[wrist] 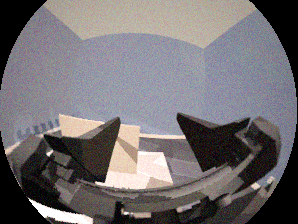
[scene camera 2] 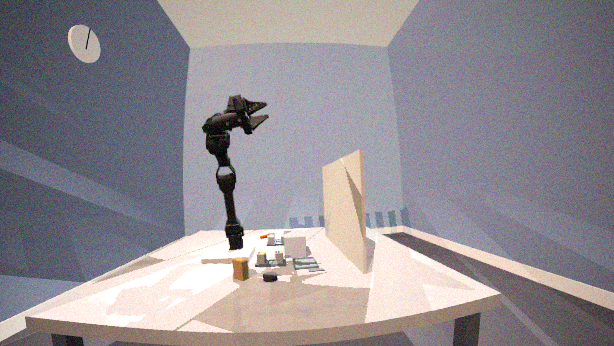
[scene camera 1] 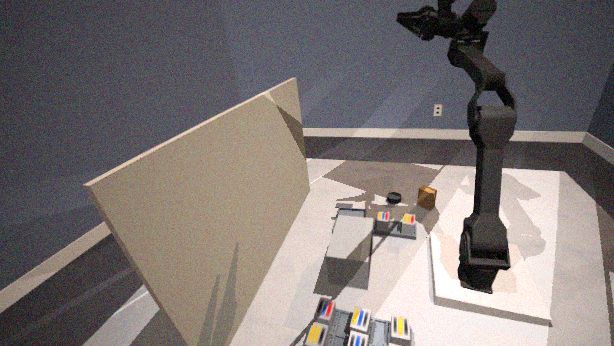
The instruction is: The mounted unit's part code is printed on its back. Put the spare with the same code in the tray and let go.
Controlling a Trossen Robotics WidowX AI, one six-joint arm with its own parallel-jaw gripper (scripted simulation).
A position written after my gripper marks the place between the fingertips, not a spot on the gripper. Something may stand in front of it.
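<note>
Nothing is in my gripper [scene camera 2: 267, 110], and it stands open; the wrist view shows me my gripper [wrist: 148, 118] too. There is also a tan panel [scene camera 1: 201, 217] here. I find the panel [wrist: 124, 159] in the wrist view as well, and scene camera 2 shows me the panel [scene camera 2: 343, 180].
</note>
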